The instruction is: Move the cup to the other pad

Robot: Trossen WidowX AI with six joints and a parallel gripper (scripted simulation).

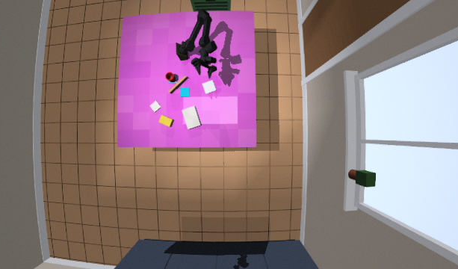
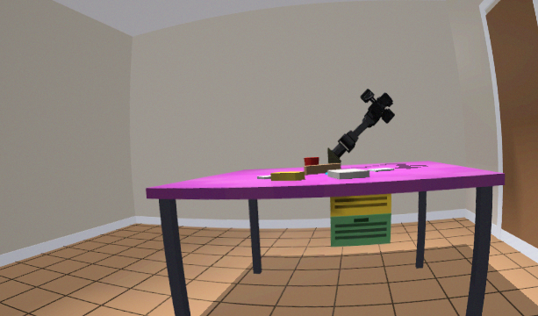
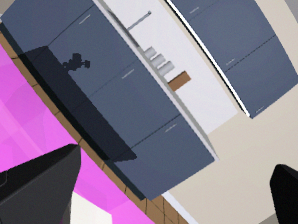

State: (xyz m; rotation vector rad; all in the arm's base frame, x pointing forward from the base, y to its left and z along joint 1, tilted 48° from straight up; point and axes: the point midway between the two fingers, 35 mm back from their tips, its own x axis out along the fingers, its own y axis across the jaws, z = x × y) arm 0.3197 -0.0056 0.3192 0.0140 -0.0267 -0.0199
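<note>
The red cup is 350 mm to the right of my gripper tip, 270 mm below it and 120 mm behind it. Round my gripper tip: cyan pad 320 mm below, 230 mm to the right; white slab 300 mm below, 240 mm ahead, 170 mm to the right; brown block 300 mm below, 290 mm to the right, 60 mm behind.
</note>
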